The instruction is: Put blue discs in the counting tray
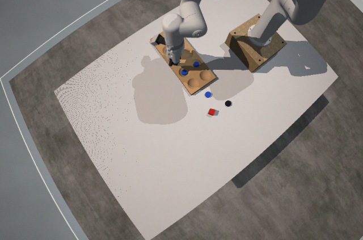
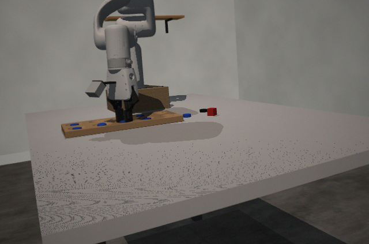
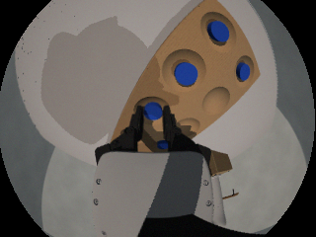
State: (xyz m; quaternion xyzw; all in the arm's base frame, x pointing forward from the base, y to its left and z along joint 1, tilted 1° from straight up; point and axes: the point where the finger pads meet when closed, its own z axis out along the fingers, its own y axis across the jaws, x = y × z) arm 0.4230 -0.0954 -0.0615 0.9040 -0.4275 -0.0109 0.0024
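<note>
Now: hand 4 cm past the wooden counting tray, 1 cm to the left of it and 3 cm above it. Round my hand: black disc 13 cm behind, 31 cm to the left, 3 cm below; red cube 3 cm behind, 31 cm to the left, 3 cm below.
</note>
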